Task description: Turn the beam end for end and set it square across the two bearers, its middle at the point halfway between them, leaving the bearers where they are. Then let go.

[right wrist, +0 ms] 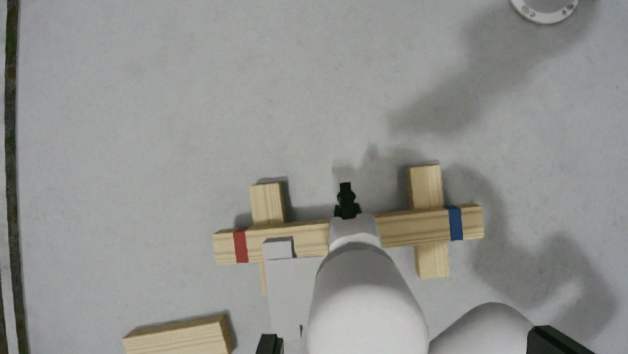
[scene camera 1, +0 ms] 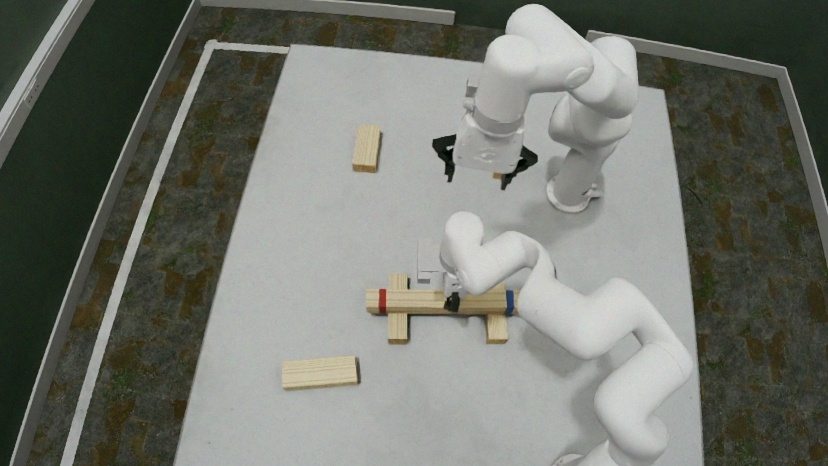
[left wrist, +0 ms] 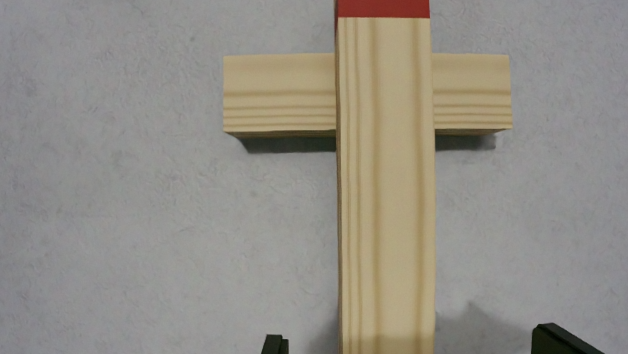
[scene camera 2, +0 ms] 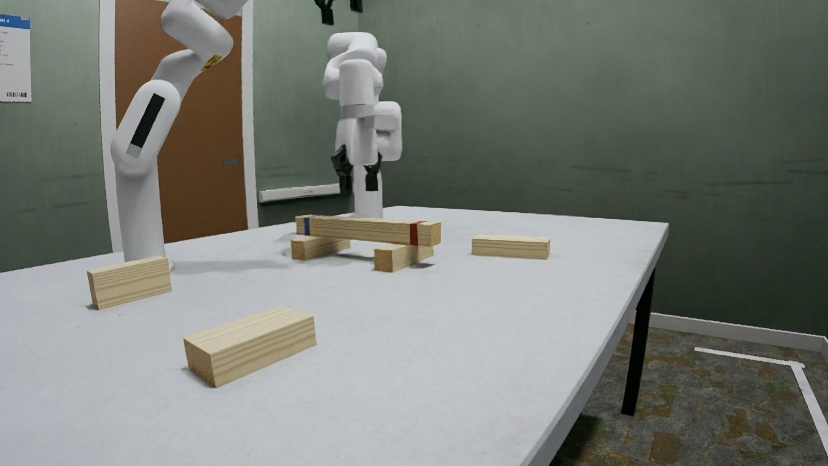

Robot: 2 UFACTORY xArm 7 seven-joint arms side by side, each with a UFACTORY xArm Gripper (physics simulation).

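Frame: origin at the left arm's base, x ahead, y left, z up, level; metres.
Seen in the pictures: left gripper, fingertip midpoint: (scene camera 2: 359, 192); right gripper, fingertip midpoint: (scene camera 1: 476, 179) (scene camera 2: 341, 18); right arm's base, origin of the base link: (scene camera 1: 567, 194).
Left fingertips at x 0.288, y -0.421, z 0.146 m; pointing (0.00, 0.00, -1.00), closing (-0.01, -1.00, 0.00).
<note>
Offsets run from my left fingertips to a thing's top centre.
The beam {0.001 m ahead, 0.002 m right, 0.058 m down} (scene camera 1: 417, 301) (scene camera 2: 365, 229) (left wrist: 385, 175) (right wrist: 410, 228) lies flat and looks square across both bearers, overhanging each; its red band is at the left and blue band at the right in scene camera 1. One bearer {0.116 m ahead, 0.000 m left, 0.102 m down} (scene camera 1: 398, 329) (scene camera 2: 394, 258) (left wrist: 280, 92) (right wrist: 267, 202) is under the red-band side, the other bearer {0.123 m back, 0.000 m left, 0.102 m down} (scene camera 1: 496, 329) (scene camera 2: 312, 248) (right wrist: 426, 186) under the blue-band side. My left gripper (scene camera 2: 358, 186) (left wrist: 407, 345) is open above the beam's middle stretch, fingertips clear of its top. My right gripper (scene camera 1: 476, 182) (scene camera 2: 341, 16) is open and empty, high up behind the beam.
A loose block {0.297 m ahead, 0.163 m left, 0.108 m down} (scene camera 1: 319, 372) (scene camera 2: 509, 247) (right wrist: 180, 340) lies at the lower left in scene camera 1. Another block {0.205 m ahead, 0.479 m right, 0.108 m down} (scene camera 1: 366, 148) (scene camera 2: 249, 346) lies at the upper left. A third block {0.172 m back, 0.464 m right, 0.083 m down} (scene camera 1: 497, 174) (scene camera 2: 130, 283) is mostly hidden under the right gripper in scene camera 1.
</note>
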